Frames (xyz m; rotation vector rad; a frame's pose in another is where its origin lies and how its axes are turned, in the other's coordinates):
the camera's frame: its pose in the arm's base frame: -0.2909 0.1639 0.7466 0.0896 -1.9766 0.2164
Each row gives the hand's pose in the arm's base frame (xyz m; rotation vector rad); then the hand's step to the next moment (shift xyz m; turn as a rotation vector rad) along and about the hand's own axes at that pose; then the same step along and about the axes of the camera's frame.
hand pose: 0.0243 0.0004 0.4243 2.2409 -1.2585 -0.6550
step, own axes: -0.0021 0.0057 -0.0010 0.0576 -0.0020 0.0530
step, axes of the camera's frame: 0.0058 -0.0005 0.0019 -0.0474 -0.0509 0.0358
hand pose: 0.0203 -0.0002 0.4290 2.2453 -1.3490 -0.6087
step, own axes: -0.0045 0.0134 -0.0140 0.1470 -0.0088 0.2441
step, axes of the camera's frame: 0.0192 -0.0012 -0.0049 -0.1789 -0.1247 0.1836
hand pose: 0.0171 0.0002 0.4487 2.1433 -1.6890 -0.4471
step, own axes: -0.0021 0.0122 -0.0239 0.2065 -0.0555 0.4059
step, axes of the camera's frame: 0.0245 -0.0013 -0.0110 -0.3237 -0.1649 0.2802
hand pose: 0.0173 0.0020 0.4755 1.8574 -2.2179 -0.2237
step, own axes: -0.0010 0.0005 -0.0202 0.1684 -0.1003 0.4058
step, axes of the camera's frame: 0.0157 -0.0013 -0.0127 -0.3561 -0.1424 0.2367
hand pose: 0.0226 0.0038 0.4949 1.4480 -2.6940 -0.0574
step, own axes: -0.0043 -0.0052 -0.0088 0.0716 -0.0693 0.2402
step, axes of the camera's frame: 0.0045 -0.0014 -0.0101 -0.2218 -0.0703 0.1162
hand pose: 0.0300 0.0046 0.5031 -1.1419 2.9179 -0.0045
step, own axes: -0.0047 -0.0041 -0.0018 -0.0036 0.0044 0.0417
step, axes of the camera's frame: -0.0008 -0.0010 -0.0064 -0.0379 0.0102 0.0152
